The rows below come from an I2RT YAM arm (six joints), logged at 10 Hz.
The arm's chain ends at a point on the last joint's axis. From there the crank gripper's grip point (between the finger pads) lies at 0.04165 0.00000 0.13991 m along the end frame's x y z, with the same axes.
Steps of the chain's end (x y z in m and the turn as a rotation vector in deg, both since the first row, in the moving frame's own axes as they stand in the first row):
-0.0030, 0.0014, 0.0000, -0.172, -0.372, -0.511
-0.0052, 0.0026, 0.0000, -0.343, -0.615, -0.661
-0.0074, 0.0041, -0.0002, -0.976, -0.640, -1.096
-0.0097, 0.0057, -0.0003, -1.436, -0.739, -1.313
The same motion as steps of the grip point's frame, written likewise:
-0.0039, 0.0015, 0.0003, -0.172, -0.372, -0.511
-0.0067, 0.0030, 0.0004, -0.343, -0.615, -0.661
-0.0090, 0.0057, 0.0002, -0.976, -0.640, -1.096
-0.0115, 0.0083, 0.0002, -1.436, -0.739, -1.313

